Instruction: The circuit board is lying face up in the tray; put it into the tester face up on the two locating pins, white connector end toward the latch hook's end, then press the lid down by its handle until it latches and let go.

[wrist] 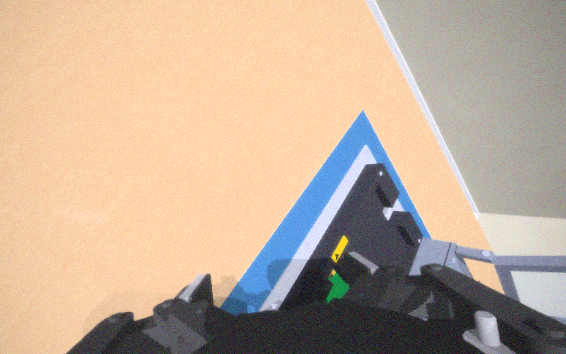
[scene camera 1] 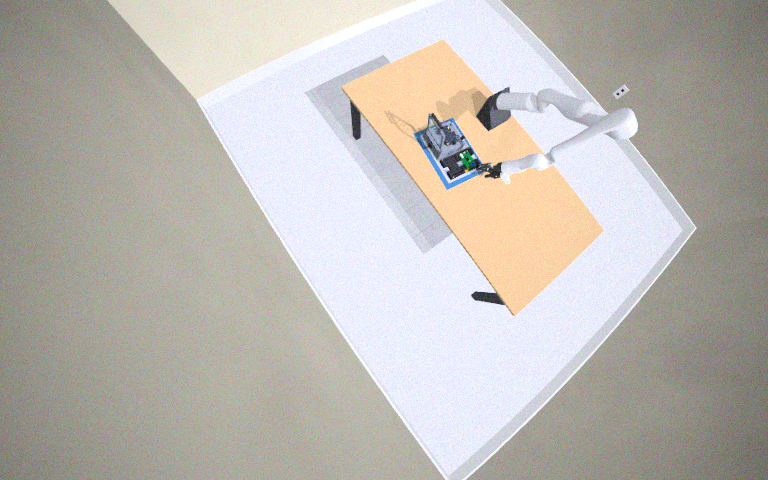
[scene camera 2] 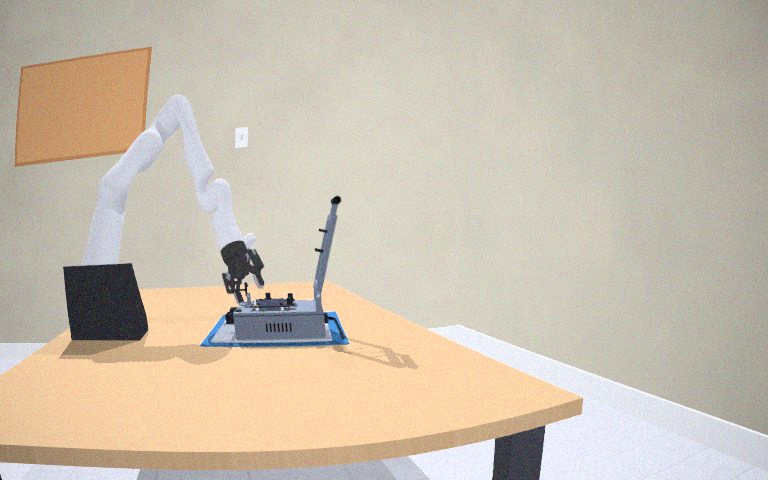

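Seen in the pictures: gripper, between the fingertips: (wrist: 280,278) (scene camera 1: 480,173) (scene camera 2: 251,296); arm's base, origin of its link: (scene camera 1: 501,101) (scene camera 2: 98,283).
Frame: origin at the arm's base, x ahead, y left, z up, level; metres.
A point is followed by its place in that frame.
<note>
The green circuit board (scene camera 1: 467,159) @(y 0.118, x 0.399, z -0.100 m) lies face up in the black tray (scene camera 1: 451,170) @(y 0.104, x 0.526, z -0.106 m) (wrist: 360,220) @(y 0.136, x 0.502, z -0.104 m); in the wrist view a small part of the board (wrist: 338,288) @(y 0.139, x 0.431, z -0.103 m) shows above the gripper body. The grey tester (scene camera 1: 453,151) @(y 0.026, x 0.430, z -0.098 m) (scene camera 2: 280,327) @(y -0.150, x 0.410, z -0.092 m) (wrist: 429,255) @(y 0.004, x 0.515, z -0.087 m) stands beside the tray. Its lid (scene camera 2: 326,254) @(y -0.163, x 0.510, z 0.044 m) is raised steeply, with the black handle (scene camera 2: 335,199) @(y -0.142, x 0.540, z 0.147 m) at the top. My gripper (scene camera 1: 482,168) @(y 0.233, x 0.422, z -0.076 m) (scene camera 2: 250,292) @(y 0.233, x 0.422, z -0.076 m) (wrist: 280,278) @(y 0.233, x 0.422, z -0.076 m) is open and empty, tilted, low at the tray's board side. The white connector and locating pins cannot be made out.
A blue mat (scene camera 2: 339,323) @(y -0.005, x 0.579, z -0.120 m) (wrist: 320,195) @(y 0.187, x 0.505, z -0.120 m) lies under the tray and tester. The black robot base (scene camera 1: 493,114) @(y 0.023, x 0.081, z -0.035 m) (scene camera 2: 104,302) @(y -0.048, x 0.017, z -0.038 m) stands on the wooden table (scene camera 1: 526,237) @(y 0.697, x 0.463, z -0.122 m) (scene camera 2: 339,407) @(y -0.596, x 0.376, z -0.122 m). In scene camera 2's view, the tester's near-side hardware stands close to the fingers.
</note>
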